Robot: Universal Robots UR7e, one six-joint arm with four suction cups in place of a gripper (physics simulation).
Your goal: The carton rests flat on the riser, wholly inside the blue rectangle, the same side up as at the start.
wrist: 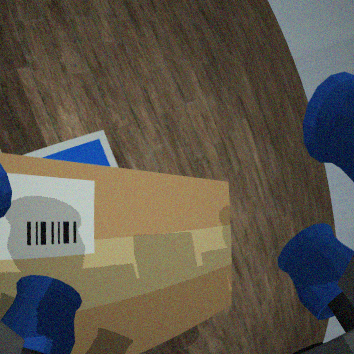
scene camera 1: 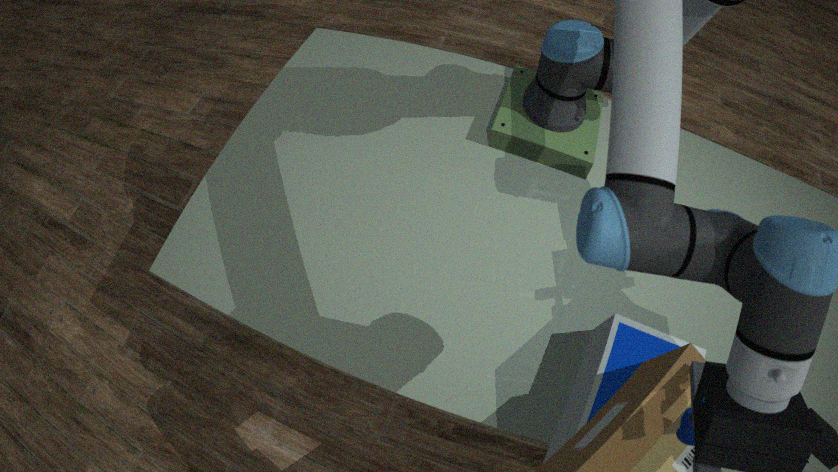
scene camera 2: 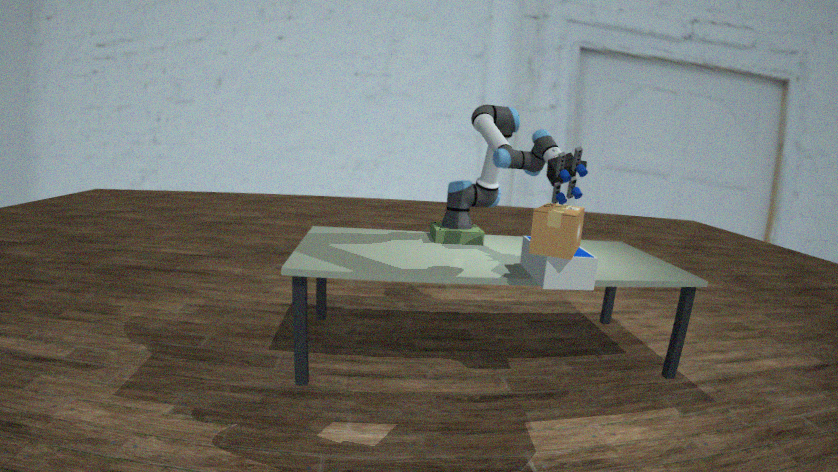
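Pixels of known places: hand at its tool point: (wrist: 169,229) (scene camera 2: 573,187); arm's base at its link origin: (scene camera 1: 553,107) (scene camera 2: 456,226).
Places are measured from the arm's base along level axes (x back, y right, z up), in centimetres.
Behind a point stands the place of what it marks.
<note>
The brown carton (scene camera 1: 656,410) {x -66.3, y -13.0, z 20.9 cm} (scene camera 2: 554,234) {x -85.5, y -4.6, z 13.4 cm} (wrist: 165,205) {x -80.4, y -14.3, z 20.9 cm} sits upright on the white riser (scene camera 1: 656,333) {x -51.4, y -20.5, z 5.6 cm} (scene camera 2: 574,274) {x -86.4, y -14.8, z -0.7 cm}, turned askew to it, with its barcode label up. It overhangs the riser's left side in scene camera 2 and crosses the blue rectangle's edge. Parts of the blue rectangle (scene camera 1: 639,345) {x -53.9, y -17.1, z 5.6 cm} (scene camera 2: 583,254) {x -82.5, y -20.4, z 5.6 cm} (wrist: 87,156) {x -83.7, y -21.0, z 5.6 cm} show. The riser reaches past the table's front edge. My gripper (scene camera 2: 570,184) {x -74.6, y -17.7, z 29.0 cm} (wrist: 175,225) {x -74.6, y -17.7, z 29.0 cm} is shut with nothing visibly held. It is strongly tilted, its four blue cups facing outward above the carton. Whether a lower cup touches the carton is unclear.
The pale green table (scene camera 1: 422,234) {x -34.6, y 24.4, z -6.4 cm} (scene camera 2: 381,257) {x -38.3, y 45.0, z -6.4 cm} carries the arm's green base block (scene camera 1: 539,146) {x -12.1, y 3.1, z -0.6 cm} (scene camera 2: 457,235) {x -12.0, y 3.7, z -2.1 cm} at the back. The wooden floor (scene camera 1: 87,234) (scene camera 2: 175,293) (wrist: 175,75) lies beyond the front edge, close to the riser. A pale wall (scene camera 2: 263,87) stands behind.
</note>
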